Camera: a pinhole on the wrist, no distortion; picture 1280 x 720 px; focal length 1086.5 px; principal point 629.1 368.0 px. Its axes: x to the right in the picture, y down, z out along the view. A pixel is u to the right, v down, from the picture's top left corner.
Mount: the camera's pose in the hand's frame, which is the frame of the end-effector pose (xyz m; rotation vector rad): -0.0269 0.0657 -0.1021 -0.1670 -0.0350 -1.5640
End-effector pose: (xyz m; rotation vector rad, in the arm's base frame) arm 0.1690 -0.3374 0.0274 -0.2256 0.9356 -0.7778
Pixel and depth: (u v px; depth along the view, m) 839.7 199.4 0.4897
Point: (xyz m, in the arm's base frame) 0.4819 -0.3300 0.2866
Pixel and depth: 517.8 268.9 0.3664
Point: 0.4379 -0.2481 0.1257
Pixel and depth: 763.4 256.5 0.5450
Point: 0.5468 -0.3296 0.2835
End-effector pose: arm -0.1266 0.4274 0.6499 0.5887 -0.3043 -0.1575
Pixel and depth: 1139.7 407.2 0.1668
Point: -0.1555 0.3989 0.7107
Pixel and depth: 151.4 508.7 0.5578
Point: -0.1537 0.5045 1.2116
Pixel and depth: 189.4 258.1 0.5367
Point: -0.2737 0.5127 1.1589
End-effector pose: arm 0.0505 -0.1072 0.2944 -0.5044 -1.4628 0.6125
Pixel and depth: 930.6 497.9 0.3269
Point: -0.1792 -0.0795 0.3257
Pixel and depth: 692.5 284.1 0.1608
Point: -0.0144 -0.0693 0.2277
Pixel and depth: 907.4 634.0 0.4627
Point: -0.3089 -0.0378 0.4041
